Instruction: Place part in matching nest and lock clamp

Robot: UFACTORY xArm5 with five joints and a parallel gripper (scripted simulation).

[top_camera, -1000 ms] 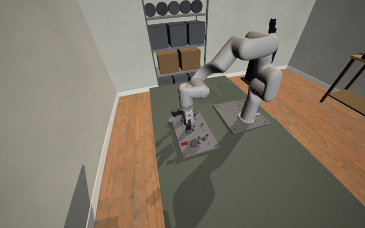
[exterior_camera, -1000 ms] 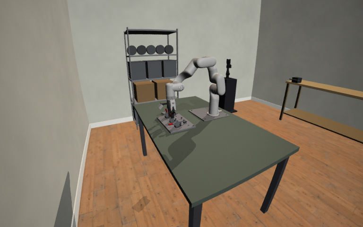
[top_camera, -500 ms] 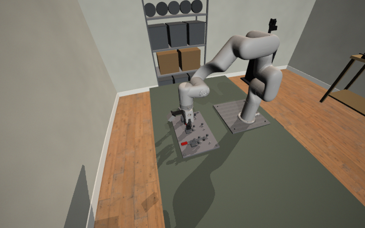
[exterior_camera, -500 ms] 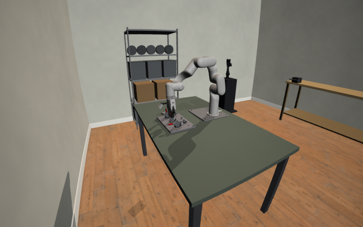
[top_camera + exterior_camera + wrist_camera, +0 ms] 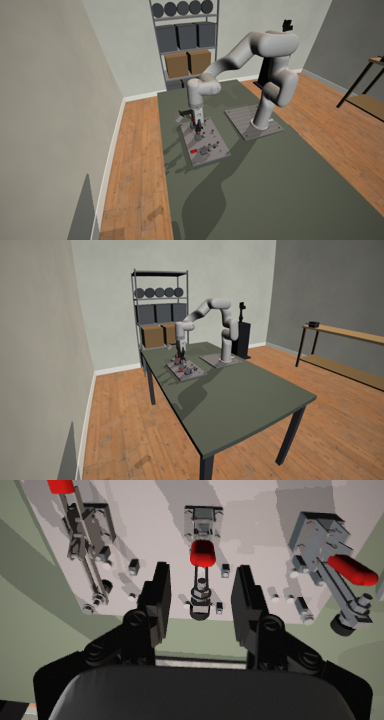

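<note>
The part is 27 cm to the right of my hand, 12 cm below it and 4 cm behind it. From my hand the other things lie so: grey fixture plate 12 cm below, 3 cm behind.
</note>
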